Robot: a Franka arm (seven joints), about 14 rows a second.
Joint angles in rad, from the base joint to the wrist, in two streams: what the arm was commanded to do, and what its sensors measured. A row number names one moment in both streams.
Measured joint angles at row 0: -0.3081 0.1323 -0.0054 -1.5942 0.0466 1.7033 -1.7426
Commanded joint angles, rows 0 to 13: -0.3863 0.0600 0.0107 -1.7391 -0.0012 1.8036 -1.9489; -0.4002 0.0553 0.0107 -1.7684 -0.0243 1.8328 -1.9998; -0.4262 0.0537 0.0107 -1.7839 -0.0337 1.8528 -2.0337; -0.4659 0.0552 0.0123 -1.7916 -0.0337 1.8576 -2.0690; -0.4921 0.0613 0.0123 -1.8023 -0.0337 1.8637 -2.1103; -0.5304 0.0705 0.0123 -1.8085 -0.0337 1.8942 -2.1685; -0.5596 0.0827 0.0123 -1.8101 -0.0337 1.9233 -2.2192; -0.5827 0.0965 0.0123 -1.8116 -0.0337 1.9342 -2.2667; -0.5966 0.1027 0.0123 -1.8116 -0.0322 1.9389 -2.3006; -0.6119 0.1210 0.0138 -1.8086 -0.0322 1.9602 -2.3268; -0.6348 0.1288 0.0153 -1.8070 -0.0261 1.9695 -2.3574; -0.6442 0.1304 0.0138 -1.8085 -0.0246 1.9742 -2.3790; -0.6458 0.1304 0.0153 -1.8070 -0.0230 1.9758 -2.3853; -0.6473 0.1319 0.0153 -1.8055 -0.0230 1.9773 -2.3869
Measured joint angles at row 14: -0.6268 0.1391 -0.0063 -1.7965 -0.0203 1.9586 -2.3642
